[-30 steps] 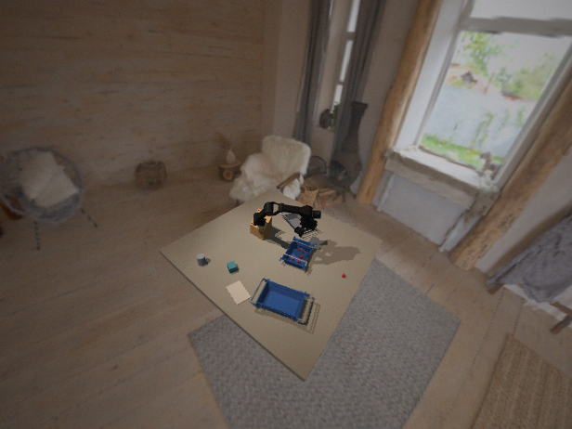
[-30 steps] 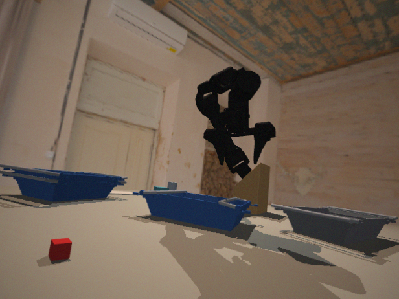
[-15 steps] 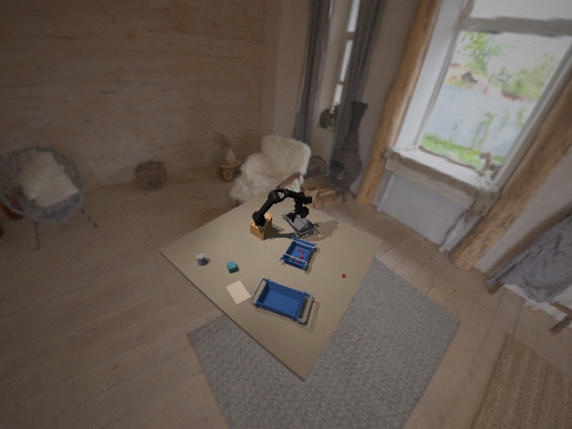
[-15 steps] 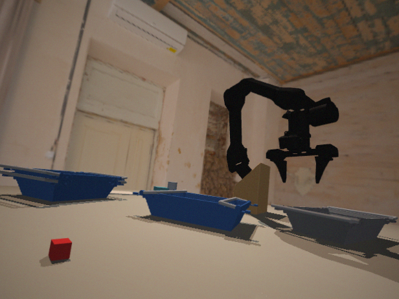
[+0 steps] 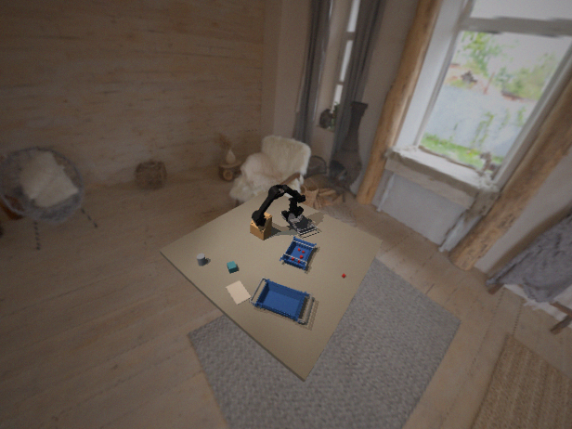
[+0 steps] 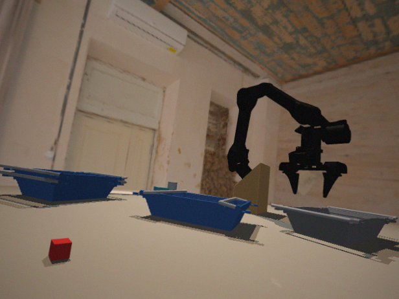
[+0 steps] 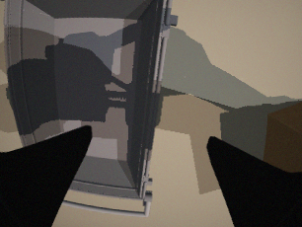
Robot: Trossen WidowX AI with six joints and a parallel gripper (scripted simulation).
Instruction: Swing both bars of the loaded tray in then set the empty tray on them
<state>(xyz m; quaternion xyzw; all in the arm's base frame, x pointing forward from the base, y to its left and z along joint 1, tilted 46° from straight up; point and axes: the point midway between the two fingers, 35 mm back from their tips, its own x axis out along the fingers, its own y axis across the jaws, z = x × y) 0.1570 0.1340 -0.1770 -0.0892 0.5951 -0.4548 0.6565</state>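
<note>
The grey tray is 40 mm ahead of my gripper tip, 70 mm to the left of it and 50 mm below it. The rest, counted from my gripper tip: cream card: 30 mm ahead, 750 mm to the right, 90 mm below; then red cube: 570 mm ahead, 260 mm to the right, 90 mm below; then teal cube: 120 mm behind, 630 mm to the right, 70 mm below.
</note>
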